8 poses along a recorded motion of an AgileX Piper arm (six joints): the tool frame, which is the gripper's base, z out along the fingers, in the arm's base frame.
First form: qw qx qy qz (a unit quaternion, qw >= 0); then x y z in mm.
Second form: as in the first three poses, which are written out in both.
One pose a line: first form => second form
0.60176 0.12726 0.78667 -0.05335 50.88 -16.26 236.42 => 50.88 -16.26 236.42 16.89 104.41 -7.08
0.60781 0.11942 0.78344 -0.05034 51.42 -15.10 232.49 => 51.42 -15.10 232.49 15.81 103.73 -6.67
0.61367 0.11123 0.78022 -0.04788 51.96 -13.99 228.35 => 51.96 -13.99 228.35 14.69 103.06 -6.32
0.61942 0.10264 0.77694 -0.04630 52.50 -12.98 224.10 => 52.50 -12.98 224.10 13.53 102.38 -6.10
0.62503 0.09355 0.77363 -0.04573 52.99 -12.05 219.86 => 52.99 -12.05 219.86 12.30 101.71 -6.01
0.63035 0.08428 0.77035 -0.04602 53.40 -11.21 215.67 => 53.40 -11.21 215.67 11.06 101.07 -6.04
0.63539 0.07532 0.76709 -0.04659 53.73 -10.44 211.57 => 53.73 -10.44 211.57 9.86 100.43 -6.10
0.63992 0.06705 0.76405 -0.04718 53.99 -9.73 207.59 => 53.99 -9.73 207.59 8.76 99.85 -6.17
